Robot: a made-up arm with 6 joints.
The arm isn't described. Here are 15 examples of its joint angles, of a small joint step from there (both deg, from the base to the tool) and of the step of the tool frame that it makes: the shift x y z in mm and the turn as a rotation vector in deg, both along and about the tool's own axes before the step.
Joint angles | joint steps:
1: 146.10 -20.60 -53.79 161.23 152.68 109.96 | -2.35 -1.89 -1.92 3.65 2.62 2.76
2: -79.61 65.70 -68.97 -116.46 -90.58 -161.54 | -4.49 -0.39 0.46 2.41 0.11 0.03
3: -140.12 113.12 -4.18 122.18 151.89 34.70 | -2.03 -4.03 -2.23 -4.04 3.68 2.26
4: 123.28 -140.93 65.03 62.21 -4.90 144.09 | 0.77 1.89 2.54 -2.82 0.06 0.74
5: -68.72 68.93 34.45 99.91 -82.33 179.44 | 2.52 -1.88 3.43 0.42 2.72 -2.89
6: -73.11 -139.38 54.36 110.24 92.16 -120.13 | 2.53 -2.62 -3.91 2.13 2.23 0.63
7: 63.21 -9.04 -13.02 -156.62 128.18 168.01 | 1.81 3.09 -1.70 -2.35 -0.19 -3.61
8: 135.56 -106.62 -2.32 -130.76 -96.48 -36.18 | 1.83 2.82 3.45 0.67 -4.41 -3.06
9: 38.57 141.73 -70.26 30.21 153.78 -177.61 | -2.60 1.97 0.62 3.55 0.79 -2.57
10: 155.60 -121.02 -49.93 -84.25 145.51 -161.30 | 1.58 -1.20 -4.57 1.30 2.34 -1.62
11: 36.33 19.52 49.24 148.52 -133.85 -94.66 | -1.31 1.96 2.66 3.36 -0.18 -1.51
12: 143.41 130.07 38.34 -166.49 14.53 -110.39 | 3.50 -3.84 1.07 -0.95 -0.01 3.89
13: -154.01 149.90 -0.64 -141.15 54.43 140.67 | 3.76 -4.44 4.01 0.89 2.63 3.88
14: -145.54 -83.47 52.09 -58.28 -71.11 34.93 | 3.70 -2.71 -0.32 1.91 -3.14 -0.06
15: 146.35 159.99 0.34 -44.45 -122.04 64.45 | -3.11 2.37 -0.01 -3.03 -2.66 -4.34
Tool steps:
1: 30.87 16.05 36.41 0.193 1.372 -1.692
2: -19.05 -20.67 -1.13 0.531 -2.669 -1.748
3: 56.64 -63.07 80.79 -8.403 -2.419 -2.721
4: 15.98 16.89 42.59 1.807 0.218 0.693
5: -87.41 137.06 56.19 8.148 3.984 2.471
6: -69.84 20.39 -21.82 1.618 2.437 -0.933
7: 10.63 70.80 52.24 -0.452 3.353 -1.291
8: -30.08 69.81 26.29 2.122 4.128 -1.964
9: -6.63 -3.21 48.87 8.149 0.801 0.173
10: 33.48 85.91 15.49 -0.336 2.156 -2.086
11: -35.20 5.28 -38.92 3.838 -3.446 -1.031
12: -99.30 -102.32 70.22 -6.090 0.065 -5.085
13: -124.77 -83.41 71.71 0.874 -5.680 -4.257
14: -161.68 -3.77 14.84 -0.284 -0.780 0.386
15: 39.94 -79.56 31.17 1.829 0.156 7.177
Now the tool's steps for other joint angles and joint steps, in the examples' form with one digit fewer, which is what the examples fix.
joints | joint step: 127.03 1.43 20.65 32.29 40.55 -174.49 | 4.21 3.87 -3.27 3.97 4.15 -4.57
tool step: 24.8 -178.8 113.8 7.48 0.94 -7.30
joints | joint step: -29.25 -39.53 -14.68 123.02 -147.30 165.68 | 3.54 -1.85 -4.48 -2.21 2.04 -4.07
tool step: 17.6 -33.9 51.7 0.77 5.49 -3.26
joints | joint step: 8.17 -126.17 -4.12 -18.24 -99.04 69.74 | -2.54 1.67 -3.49 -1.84 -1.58 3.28
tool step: 106.9 -31.6 47.7 -2.71 2.46 6.42
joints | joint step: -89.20 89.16 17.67 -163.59 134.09 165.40 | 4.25 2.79 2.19 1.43 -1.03 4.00
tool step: -14.1 132.0 22.2 -1.28 -1.91 -4.65
